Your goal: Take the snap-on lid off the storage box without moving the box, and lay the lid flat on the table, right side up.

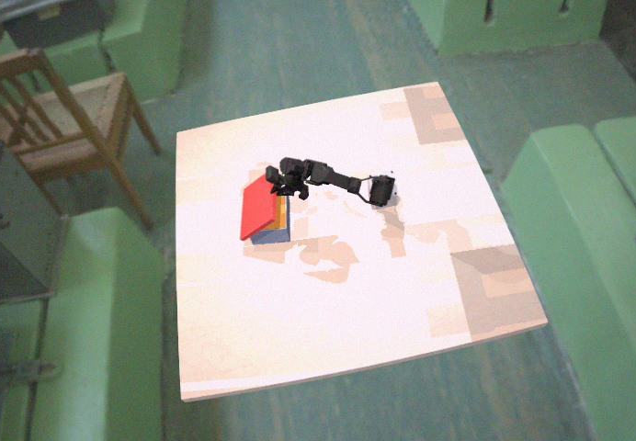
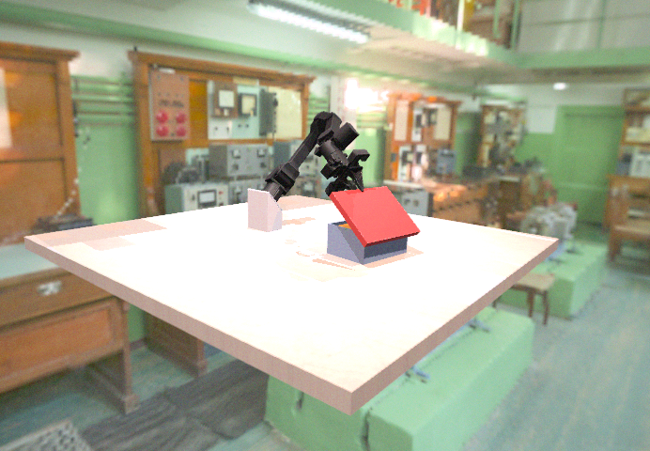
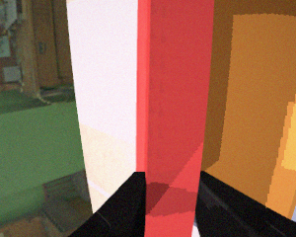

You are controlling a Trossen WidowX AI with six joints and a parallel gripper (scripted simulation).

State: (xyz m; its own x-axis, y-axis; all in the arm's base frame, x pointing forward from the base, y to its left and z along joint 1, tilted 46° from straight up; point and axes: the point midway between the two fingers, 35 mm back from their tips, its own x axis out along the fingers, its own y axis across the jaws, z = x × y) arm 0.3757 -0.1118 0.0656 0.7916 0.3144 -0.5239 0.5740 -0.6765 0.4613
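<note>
My gripper tip is 7 cm short of the flat red lid, 5 cm above it and 2 cm to the left of it. The rest, counted from my gripper tip: grey-blue storage box: 13 cm below, 4 cm ahead, 1 cm to the right.
</note>
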